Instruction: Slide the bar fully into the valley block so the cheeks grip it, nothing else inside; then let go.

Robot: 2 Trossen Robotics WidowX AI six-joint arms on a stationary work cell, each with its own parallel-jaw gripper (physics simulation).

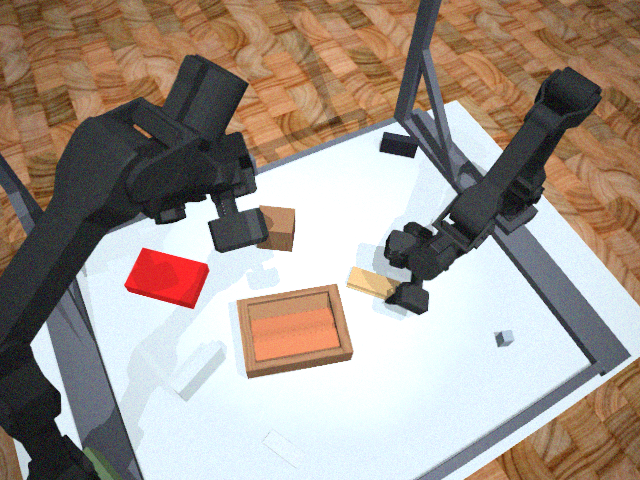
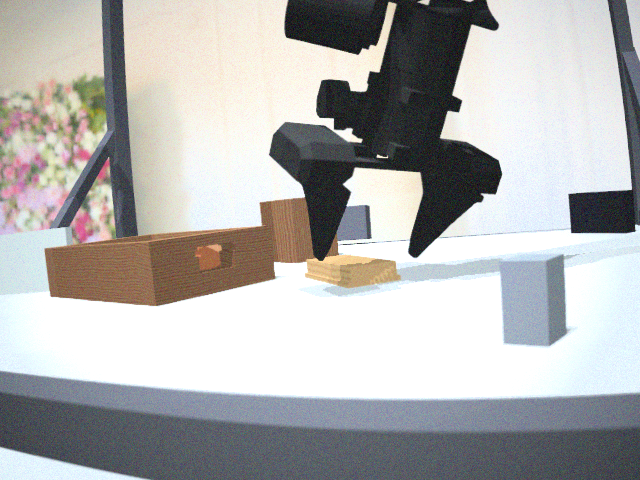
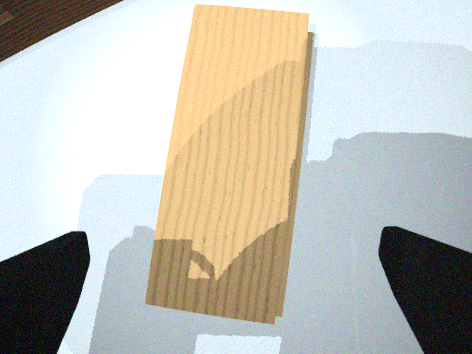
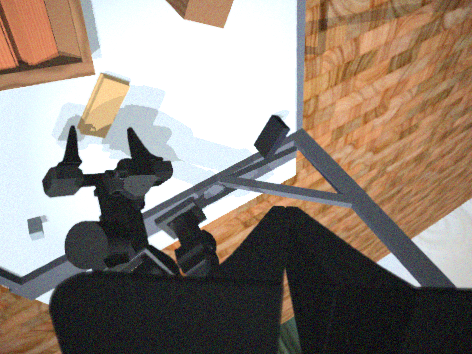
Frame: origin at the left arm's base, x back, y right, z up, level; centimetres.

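Where they show: left gripper, fingertip midpoint: [image 1: 388,283] [image 2: 367,257] [image 3: 236,245] [image 4: 102,127]; right gripper, fingertip midpoint: [image 1: 250,168] [image 4: 283,218]; left arm's base at its link origin: [image 1: 508,205] [image 4: 183,222].
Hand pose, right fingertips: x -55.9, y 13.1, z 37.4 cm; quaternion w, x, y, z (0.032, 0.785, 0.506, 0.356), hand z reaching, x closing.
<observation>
Things, the pixels of their top centre, and the offset from my right fingertips.
- light wooden bar at its top centre: [image 3: 231,150] [image 2: 347,260] [image 4: 104,110] [image 1: 374,281] dx +19.8, dy -9.9, dz -39.4 cm
- brown cube at its top centre: [image 2: 295,198] [image 1: 275,218] dx +9.6, dy +10.8, dz -33.5 cm
- red flat block at its top centre: [image 1: 165,274] dx -14.1, dy +14.5, dz -38.0 cm
- dark block at its top centre: [image 2: 599,191] [image 4: 277,144] [image 1: 400,137] dx +47.3, dy +14.8, dz -36.0 cm
- small grey cube at its top centre: [image 2: 532,257] [image 1: 508,335] [image 4: 37,236] dx +33.1, dy -34.3, dz -37.4 cm
The light wooden bar [image 1: 371,282] [image 2: 352,270] [image 3: 234,158] [image 4: 102,105] lies flat on the white table, just right of the valley block and outside it. My left gripper [image 1: 400,285] [image 2: 368,254] [image 3: 236,245] [image 4: 102,127] is open wide, pointing down over the bar's near end with a finger on each side and nothing held. My right gripper [image 1: 237,230] [image 4: 283,218] is shut and empty, raised at the far left beside a brown cube.
A brown cube [image 1: 277,228] [image 2: 290,229] [image 4: 203,10] stands behind the valley block. A red flat block [image 1: 168,276] lies at the left, with two white blocks [image 1: 199,370] [image 1: 285,448] in front. A dark block [image 1: 398,144] [image 4: 271,135] sits by the grey frame post [image 1: 413,71] [image 2: 115,119]. A small grey cube [image 1: 504,338] [image 2: 530,297] is at the right.
</observation>
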